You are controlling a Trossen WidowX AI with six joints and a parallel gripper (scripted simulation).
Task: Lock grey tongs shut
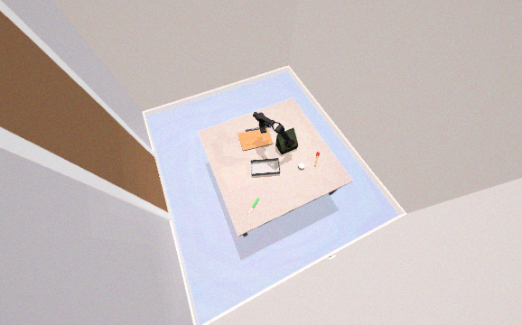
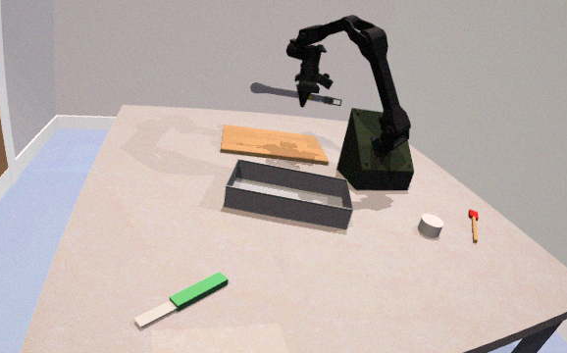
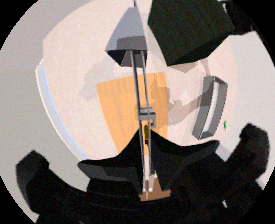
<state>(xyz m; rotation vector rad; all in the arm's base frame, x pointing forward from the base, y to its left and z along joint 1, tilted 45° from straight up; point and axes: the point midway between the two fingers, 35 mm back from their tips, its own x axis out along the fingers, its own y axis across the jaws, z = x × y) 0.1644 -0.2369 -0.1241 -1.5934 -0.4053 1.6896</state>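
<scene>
Now: the wooden board 7 cm ahead of my gripper tip, 3 cm to the right of it and 15 cm below it. Also, from my gripper tip: red-headed tool: 40 cm behind, 54 cm to the left, 15 cm below; then grey roasting tin: 16 cm ahead, 35 cm to the left, 13 cm below; then white puck: 18 cm behind, 54 cm to the left, 14 cm below.
</scene>
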